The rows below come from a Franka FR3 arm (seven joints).
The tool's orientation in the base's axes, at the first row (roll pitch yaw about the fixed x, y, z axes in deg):
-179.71, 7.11, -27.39
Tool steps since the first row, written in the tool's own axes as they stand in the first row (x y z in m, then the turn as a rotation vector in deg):
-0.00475, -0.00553, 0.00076, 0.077, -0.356, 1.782
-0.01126, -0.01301, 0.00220, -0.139, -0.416, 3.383
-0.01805, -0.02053, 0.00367, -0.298, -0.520, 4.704
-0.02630, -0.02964, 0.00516, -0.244, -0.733, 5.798
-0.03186, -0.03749, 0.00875, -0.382, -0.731, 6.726
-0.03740, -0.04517, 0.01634, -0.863, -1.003, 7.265
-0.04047, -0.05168, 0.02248, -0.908, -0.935, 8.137
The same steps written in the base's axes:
-0.00172, 0.00712, -0.00014, 0.040, 0.390, -1.776
-0.00417, 0.01682, -0.00072, -0.295, 0.641, -3.338
-0.00684, 0.02669, -0.00130, -0.529, 0.887, -4.628
-0.01008, 0.03863, -0.00172, -0.501, 1.118, -5.719
-0.01174, 0.04836, -0.00455, -0.723, 1.236, -6.623
-0.01390, 0.05817, -0.01136, -1.080, 1.731, -7.097
-0.01427, 0.06573, -0.01704, -1.245, 1.744, -7.957

